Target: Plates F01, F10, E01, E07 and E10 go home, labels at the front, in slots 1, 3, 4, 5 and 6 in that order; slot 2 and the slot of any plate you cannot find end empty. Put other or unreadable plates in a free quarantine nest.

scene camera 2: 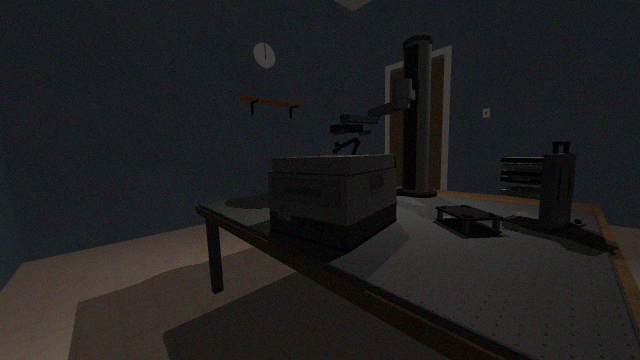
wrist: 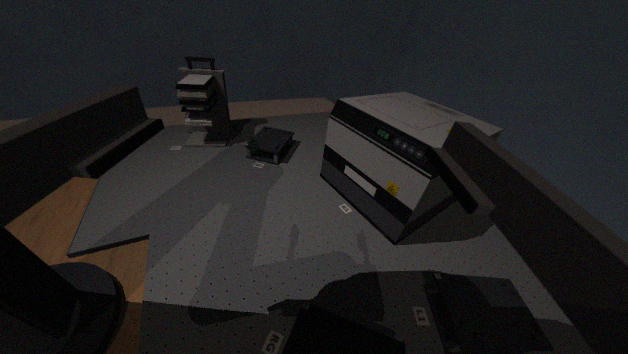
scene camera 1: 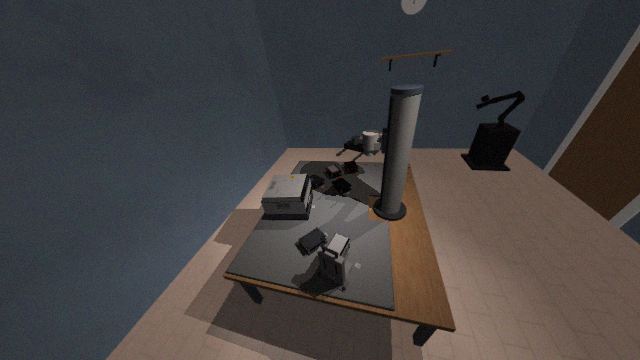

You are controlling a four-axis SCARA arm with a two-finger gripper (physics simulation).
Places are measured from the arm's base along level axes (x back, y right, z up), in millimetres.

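Pixels of known places: gripper, between the fingertips: (scene camera 2: 357, 131) (wrist: 298, 121) (scene camera 1: 344, 157); arm's base, origin of its link: (scene camera 2: 414, 194) (wrist: 29, 340) (scene camera 1: 389, 209).
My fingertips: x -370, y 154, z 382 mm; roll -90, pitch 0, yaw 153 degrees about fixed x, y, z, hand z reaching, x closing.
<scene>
For each thing: its top centre in the pictures, then the offset to it from my fingertips. "spot": a spot on its surface instead.
- pale-topped item with red edges, centre of its top: (scene camera 1: 333, 168) dx -179, dy +313, dz -305 mm
- dark item with red edges, centre of its top: (scene camera 1: 350, 164) dx -2, dy +417, dz -313 mm
- grey box-shaped instrument, centre of its top: (wrist: 420, 113) (scene camera 2: 334, 155) (scene camera 1: 285, 184) dx -447, dy -249, dz -121 mm
- Dark fixtures marked RG, a spot on its surface: (wrist: 345, 335) spot: dx -78, dy +41, dz -319 mm
- L1, centre of its top: (wrist: 493, 306) (scene camera 1: 314, 178) dx -332, dy +120, dz -309 mm
The plate rack (scene camera 1: 332, 270) (scene camera 2: 557, 187) (wrist: 223, 107) stands upright at one end of the table, with several plates (scene camera 1: 339, 243) (scene camera 2: 521, 175) (wrist: 196, 93) stacked one above another. Their labels and slot numbers are too small and dark to read. At the far end in scene camera 1, a pale-topped item with red edges (scene camera 1: 333, 171) and a dark item with red edges (scene camera 1: 351, 167) sit low; whether they are plates in nests I cannot tell. My gripper (scene camera 1: 348, 155) (wrist: 298, 121) is open and empty, high above that end, far from the rack. Its fingers frame the wrist view.
A grey box-shaped instrument (scene camera 1: 287, 194) (scene camera 2: 315, 192) (wrist: 380, 155) stands at the table's side. A low black stand (scene camera 1: 312, 241) (scene camera 2: 467, 213) (wrist: 271, 140) is beside the rack. Dark fixtures marked RG (wrist: 345, 335) and L1 (wrist: 492, 310) lie below. The arm's column (scene camera 1: 400, 150) (scene camera 2: 422, 120) rises opposite the instrument.
</scene>
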